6 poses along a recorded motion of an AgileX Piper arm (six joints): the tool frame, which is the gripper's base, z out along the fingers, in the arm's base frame.
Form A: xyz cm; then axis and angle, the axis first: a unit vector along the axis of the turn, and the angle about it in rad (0 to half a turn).
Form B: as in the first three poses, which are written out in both.
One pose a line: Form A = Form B
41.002 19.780 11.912 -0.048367 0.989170 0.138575 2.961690 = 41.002 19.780 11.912 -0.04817 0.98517 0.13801 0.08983
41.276 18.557 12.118 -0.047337 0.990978 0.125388 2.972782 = 41.276 18.557 12.118 -0.04717 0.98745 0.12494 0.08431
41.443 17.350 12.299 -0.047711 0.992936 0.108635 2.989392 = 41.443 17.350 12.299 -0.04757 0.99006 0.10832 0.07603
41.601 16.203 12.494 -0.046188 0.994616 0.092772 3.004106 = 41.601 16.203 12.494 -0.04608 0.99227 0.09255 0.06869
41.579 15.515 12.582 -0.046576 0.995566 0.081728 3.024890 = 41.579 15.515 12.582 -0.04650 0.99387 0.08159 0.05832
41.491 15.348 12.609 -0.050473 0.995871 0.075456 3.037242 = 41.491 15.348 12.609 -0.05040 0.99452 0.07535 0.05215
